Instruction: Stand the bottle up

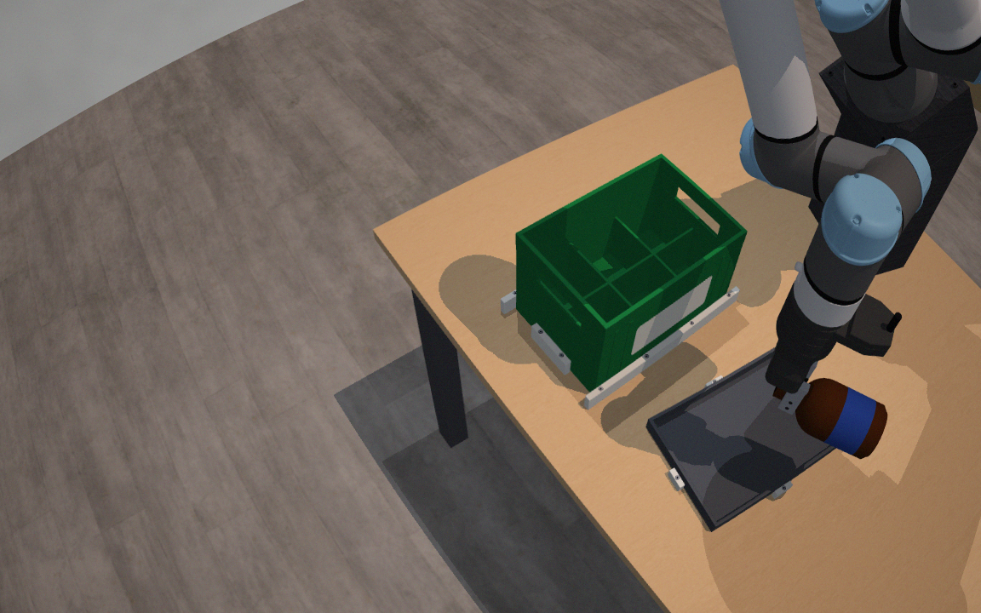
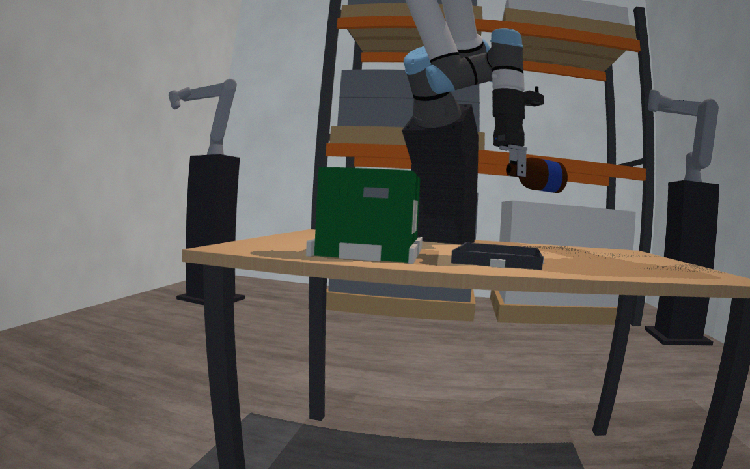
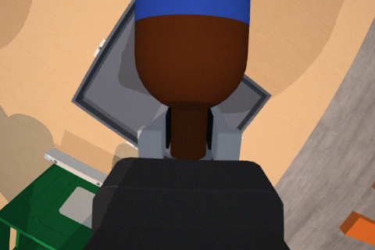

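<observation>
My hand is 40 mm to the right of the brown bottle, 30 mm past it and 10 mm above it. Also, from my hand: green crate: 320 mm to the right, 120 mm below, 20 mm ahead; then dark grey tray: 190 mm below, 30 mm to the right, 20 mm behind.
</observation>
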